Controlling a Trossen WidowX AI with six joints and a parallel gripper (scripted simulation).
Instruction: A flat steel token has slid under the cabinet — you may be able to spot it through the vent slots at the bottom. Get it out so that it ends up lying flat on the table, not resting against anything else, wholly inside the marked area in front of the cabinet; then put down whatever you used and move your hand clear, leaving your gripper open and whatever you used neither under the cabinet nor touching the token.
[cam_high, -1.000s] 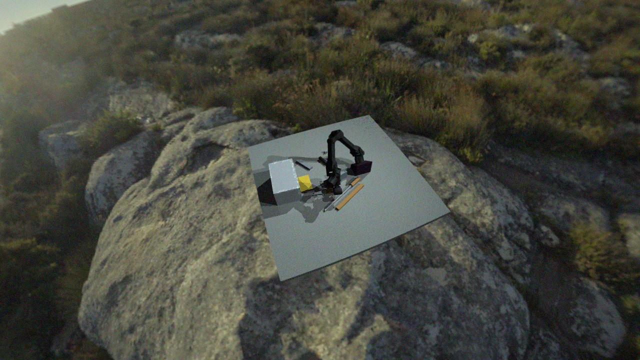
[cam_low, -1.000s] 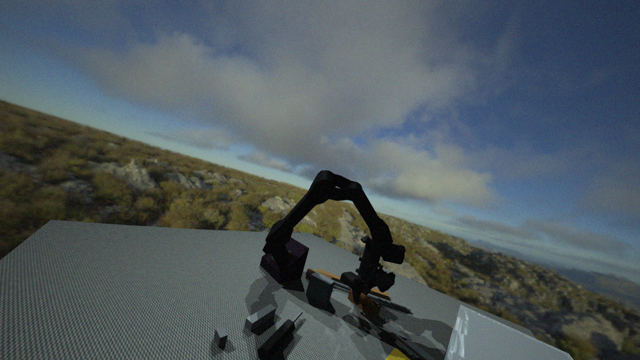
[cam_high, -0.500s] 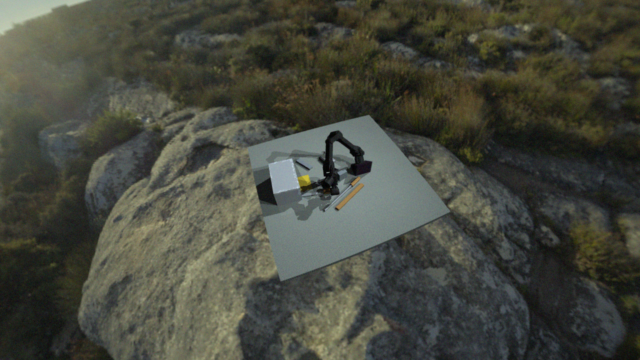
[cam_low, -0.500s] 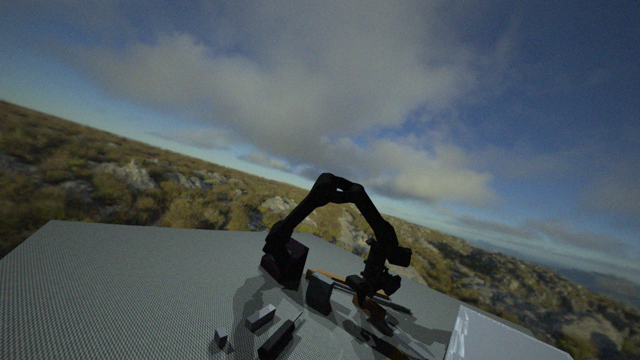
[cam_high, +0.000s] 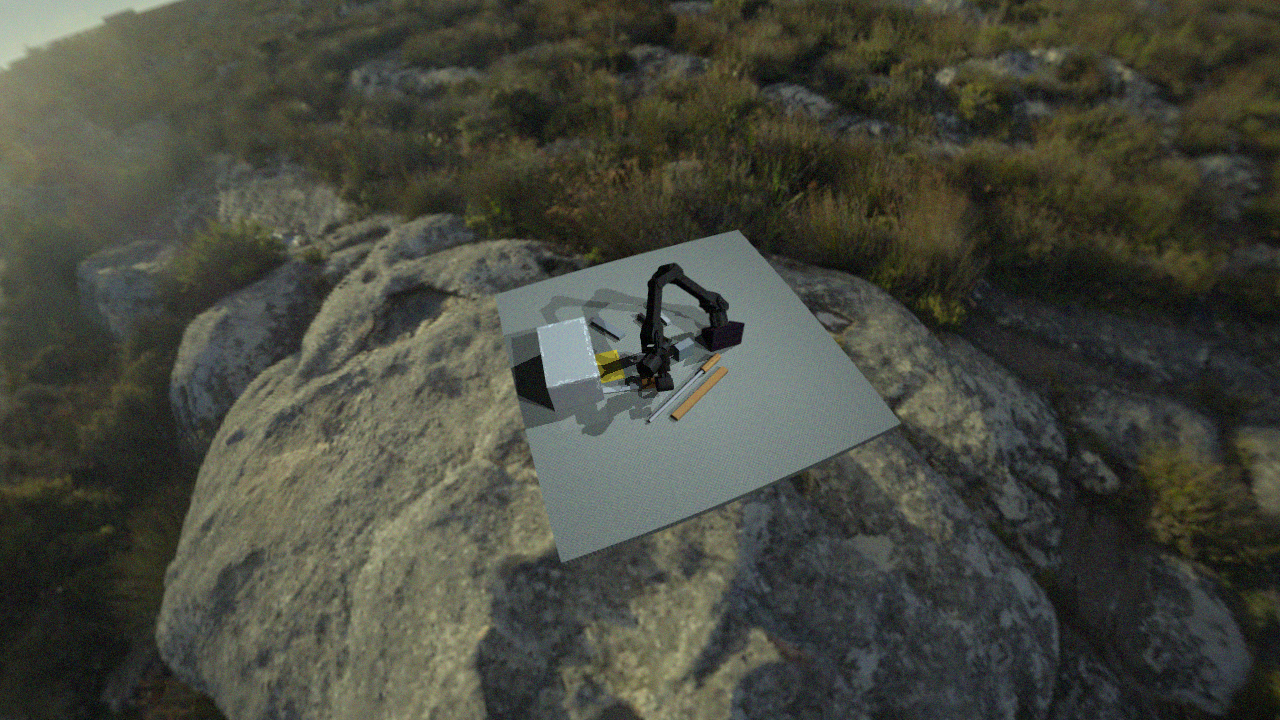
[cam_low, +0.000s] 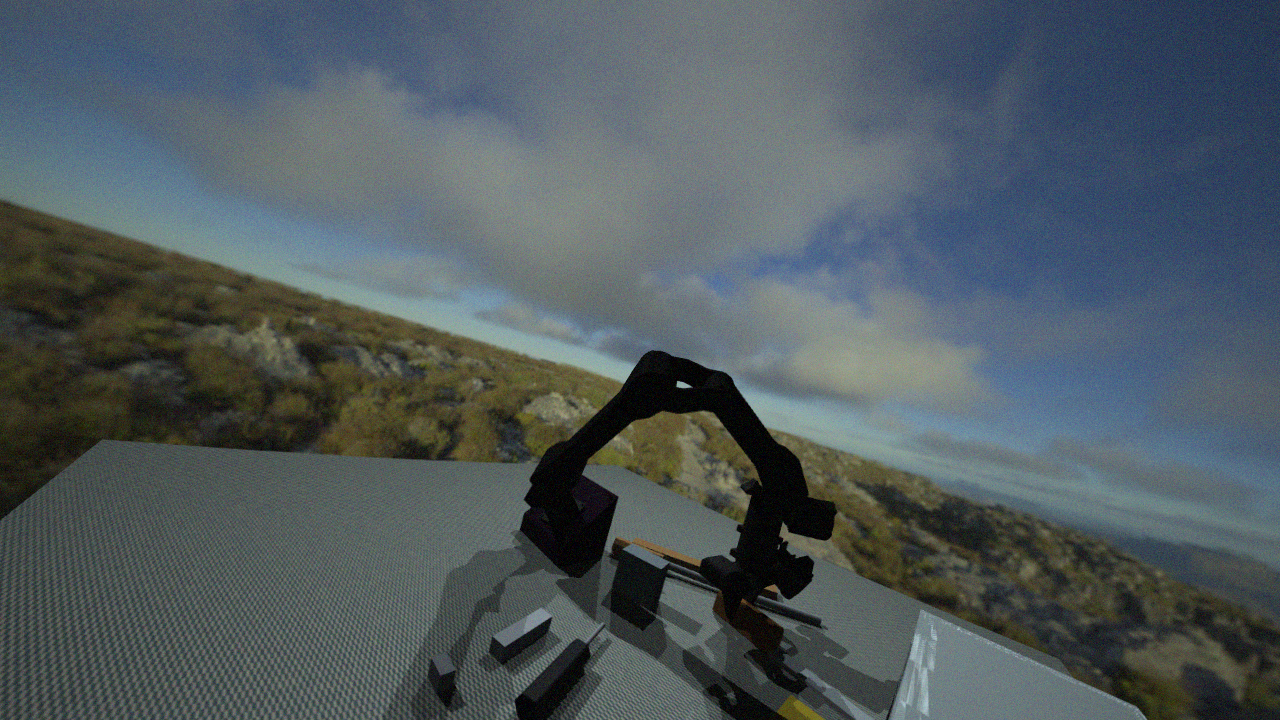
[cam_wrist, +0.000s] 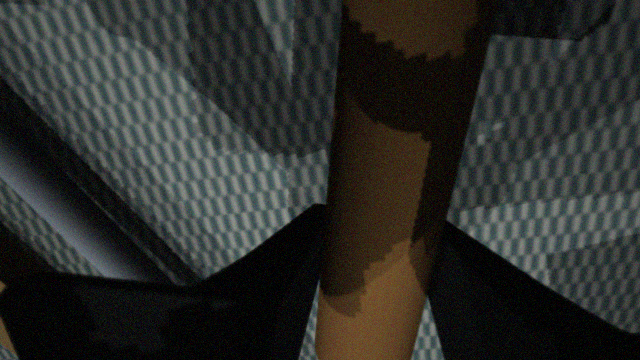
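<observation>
Now: gripper tip 11 cm past the wooden stick and 10 cm to the right of it. The rest, counted from my gripper tip: grey bar (30 cm to the right, 15 cm behind); then grey block (14 cm behind, 9 cm to the right, 2 cm above); then small grey cube (40 cm to the right, 14 cm behind).
</observation>
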